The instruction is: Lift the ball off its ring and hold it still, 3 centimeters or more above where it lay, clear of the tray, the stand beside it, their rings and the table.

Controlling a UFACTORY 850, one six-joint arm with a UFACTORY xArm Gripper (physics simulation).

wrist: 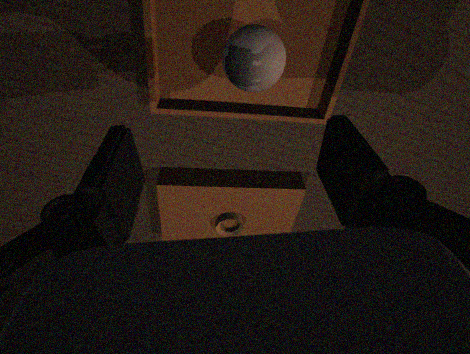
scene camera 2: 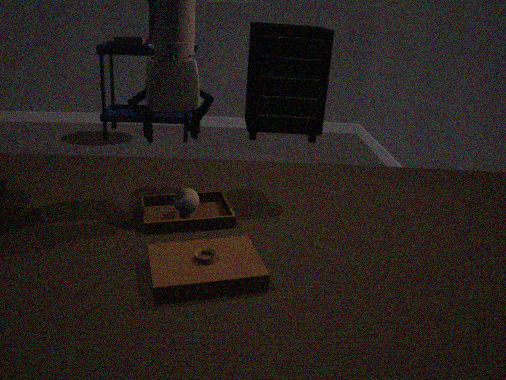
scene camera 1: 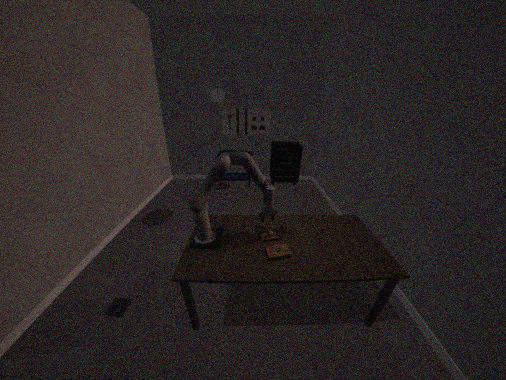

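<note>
A pale grey ball sits inside the shallow orange-brown tray; the ring under it is hidden. The stand, a flat orange block, is beside the tray, nearer scene camera 2, with a small empty ring on top. My gripper is open and empty, pointing down, well above the tray. In the wrist view the ball is beyond the fingertips, towards the top of the picture, not between the fingers.
The wooden table carries the arm's base at its left. Behind the table stand a dark drawer cabinet and a blue cart. The scene is dim, and shadows fall around the tray.
</note>
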